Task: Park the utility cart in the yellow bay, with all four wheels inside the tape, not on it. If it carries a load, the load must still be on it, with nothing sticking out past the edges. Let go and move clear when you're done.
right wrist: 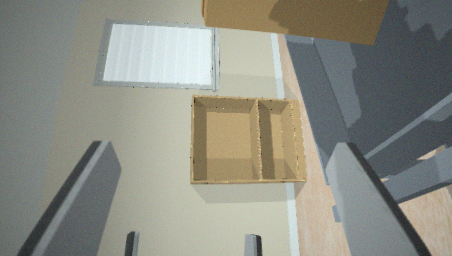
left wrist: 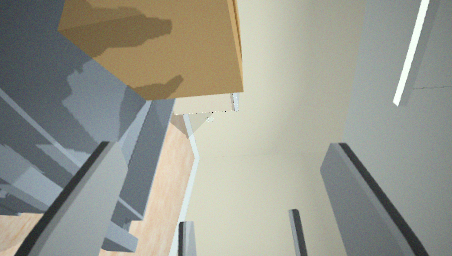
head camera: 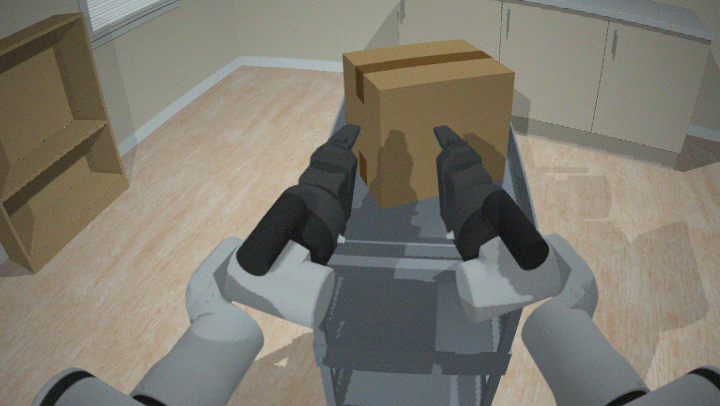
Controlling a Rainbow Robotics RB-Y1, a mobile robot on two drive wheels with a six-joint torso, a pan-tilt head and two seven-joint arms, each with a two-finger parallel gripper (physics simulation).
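Frame: origin at the robot's base, x ahead, y left, z up, level; millimetres.
Where they show: left gripper, fingertip midpoint: [right wrist: 196,234] [left wrist: 224,156] [head camera: 349,161]; right gripper, fingertip midpoint: [right wrist: 225,156] [left wrist: 237,216] [head camera: 443,163].
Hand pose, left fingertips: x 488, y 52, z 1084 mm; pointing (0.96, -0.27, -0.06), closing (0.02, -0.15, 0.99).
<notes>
After its pixels a point has its place.
The blue-grey utility cart [head camera: 398,262] {x 516, y -18, z 864 mm} [left wrist: 145,175] {x 639, y -289, z 844 mm} [right wrist: 315,110] {x 727, y 150, z 847 mm} stands in front of me, partly under my arms. A brown cardboard box [head camera: 433,110] {x 796, y -95, z 1010 mm} [left wrist: 165,55] {x 794, y -90, z 937 mm} [right wrist: 295,15] {x 765, y -15, z 943 mm} with darker tape sits upright toward the far end of its top tray, turned at an angle. My left gripper [head camera: 351,130] [left wrist: 224,156] {x 488, y 52, z 1084 mm} is open and empty, over the cart's left side, on the near side of the box. My right gripper [head camera: 442,130] [right wrist: 225,156] {x 494, y -79, z 1076 mm} is open and empty, in front of the box's near face. The cart's wheels are hidden. The yellow bay does not show.
A wooden shelf unit [head camera: 60,151] {x 1687, y 1602, z 453 mm} [right wrist: 258,140] {x 1617, y 1608, z 449 mm} stands by the wall at the left of the head view. Beige cabinets [head camera: 549,70] {x 2413, y -925, z 482 mm} with a grey countertop [head camera: 630,15] {x 2249, y -1307, z 904 mm} stand behind the cart at the right. A window [head camera: 131,15] {x 2706, y 1566, z 843 mm} [right wrist: 157,55] {x 2716, y 1568, z 1459 mm} is on the left wall.
</notes>
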